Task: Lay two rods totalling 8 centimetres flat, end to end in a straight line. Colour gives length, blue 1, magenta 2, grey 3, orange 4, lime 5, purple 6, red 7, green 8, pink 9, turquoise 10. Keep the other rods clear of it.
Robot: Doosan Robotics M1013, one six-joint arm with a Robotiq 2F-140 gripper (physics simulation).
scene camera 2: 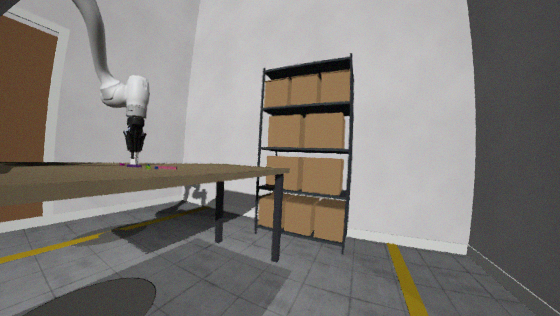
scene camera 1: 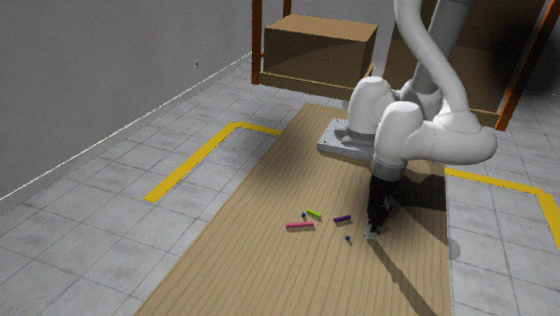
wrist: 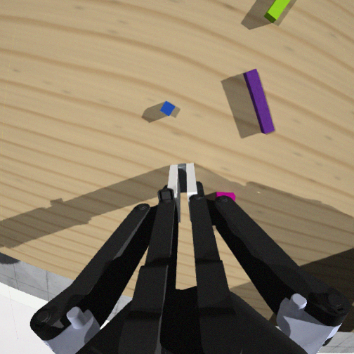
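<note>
My gripper is shut on the grey rod, whose end shows between the pale fingertips, low over the table. The purple rod and the lime rod lie flat and apart. The magenta rod lies close beside the fingers, partly covered by them in the wrist view and hidden in scene camera 1. One blue rod lies near the fingertips.
A second blue rod lies between the lime rod and the longer pink rod. The wooden table carries the arm's base plate. A shelf rack stands beyond the table.
</note>
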